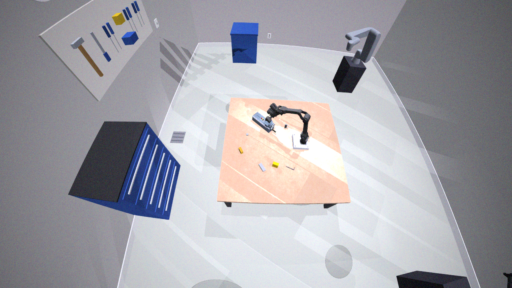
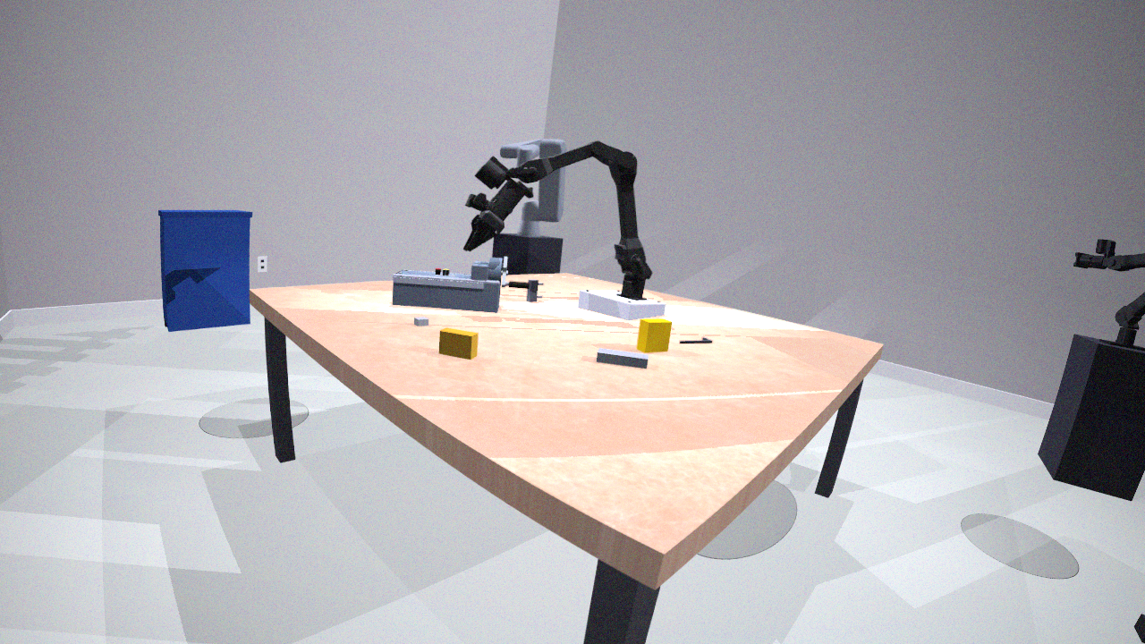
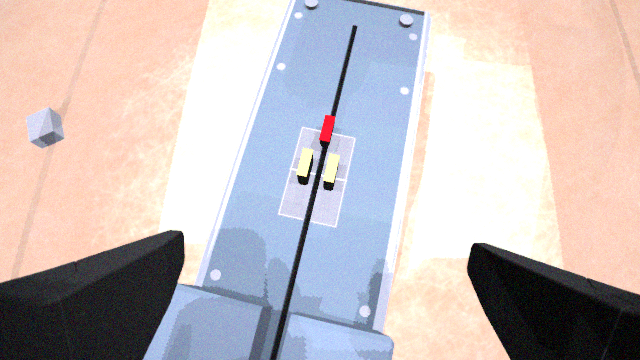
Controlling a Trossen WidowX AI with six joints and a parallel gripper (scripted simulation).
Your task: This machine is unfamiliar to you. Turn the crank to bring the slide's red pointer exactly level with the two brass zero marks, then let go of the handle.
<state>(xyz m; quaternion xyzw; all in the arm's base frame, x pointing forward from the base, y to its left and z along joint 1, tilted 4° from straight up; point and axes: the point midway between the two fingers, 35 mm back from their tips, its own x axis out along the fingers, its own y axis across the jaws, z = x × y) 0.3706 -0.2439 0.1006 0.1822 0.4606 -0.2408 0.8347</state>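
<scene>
Right now my gripper tip is 110 mm to the right of the crank, 70 mm past it and 60 mm above it. From my gripper tip the other things lie so: red pointer (60 mm below, 60 mm ahead, 40 mm to the right); grey cube (220 mm ahead, 130 mm to the left, 130 mm below); dark brown handle (120 mm to the left, 70 mm below, 70 mm behind).
</scene>
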